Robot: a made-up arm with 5 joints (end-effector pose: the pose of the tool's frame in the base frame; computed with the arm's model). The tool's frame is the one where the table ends. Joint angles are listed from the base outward.
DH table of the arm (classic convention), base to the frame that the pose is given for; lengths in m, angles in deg. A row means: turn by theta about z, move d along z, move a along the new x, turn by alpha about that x. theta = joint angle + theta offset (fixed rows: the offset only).
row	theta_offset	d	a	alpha
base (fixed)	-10.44	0	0.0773	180
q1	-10.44	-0.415	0.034	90
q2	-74.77	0	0.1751	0
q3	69.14	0	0.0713	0
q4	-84.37	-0.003	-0.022	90
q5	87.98	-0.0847	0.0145	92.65
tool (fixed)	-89.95	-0.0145	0	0
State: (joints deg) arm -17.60 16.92 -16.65 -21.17 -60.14
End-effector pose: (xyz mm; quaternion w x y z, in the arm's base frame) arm 340.1 87.2 585.0 0.8194 0.5202 -0.0571 0.2338
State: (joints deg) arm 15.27 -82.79 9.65 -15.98 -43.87
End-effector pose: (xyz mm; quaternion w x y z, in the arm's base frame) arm -7.2 26.8 635.5 0.7021 0.1849 -0.6613 0.1886
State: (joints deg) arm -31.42 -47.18 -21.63 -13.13 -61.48
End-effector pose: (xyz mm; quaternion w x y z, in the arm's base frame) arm 56.9 -6.5 713.3 0.5342 0.5214 -0.4171 0.5184
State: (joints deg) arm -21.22 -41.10 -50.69 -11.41 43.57
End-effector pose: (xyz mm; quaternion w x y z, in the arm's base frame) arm 49.2 -26.3 734.8 0.6395 -0.0781 -0.7462 -0.1679
